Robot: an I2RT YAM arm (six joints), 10 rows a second.
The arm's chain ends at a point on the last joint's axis. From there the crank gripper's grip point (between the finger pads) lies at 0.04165 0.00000 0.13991 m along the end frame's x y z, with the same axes.
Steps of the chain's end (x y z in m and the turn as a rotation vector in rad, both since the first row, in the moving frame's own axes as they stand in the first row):
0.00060 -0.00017 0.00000 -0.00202 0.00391 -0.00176
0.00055 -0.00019 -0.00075 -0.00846 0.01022 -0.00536
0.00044 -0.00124 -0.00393 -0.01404 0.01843 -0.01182
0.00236 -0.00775 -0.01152 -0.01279 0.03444 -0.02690
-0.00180 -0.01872 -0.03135 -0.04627 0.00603 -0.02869
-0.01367 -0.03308 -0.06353 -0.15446 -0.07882 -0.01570
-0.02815 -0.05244 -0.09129 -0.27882 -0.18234 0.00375
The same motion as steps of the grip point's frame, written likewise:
0.00115 0.00004 -0.00016 -0.00202 0.00391 -0.00176
0.00198 0.00076 -0.00119 -0.00846 0.01022 -0.00536
0.00302 0.00021 -0.00473 -0.01404 0.01843 -0.01182
0.00716 -0.00716 -0.01304 -0.01279 0.03444 -0.02690
-0.00088 -0.01346 -0.03173 -0.04627 0.00603 -0.02869
-0.02461 -0.01189 -0.06231 -0.15446 -0.07882 -0.01570
-0.05395 -0.01299 -0.09155 -0.27882 -0.18234 0.00375

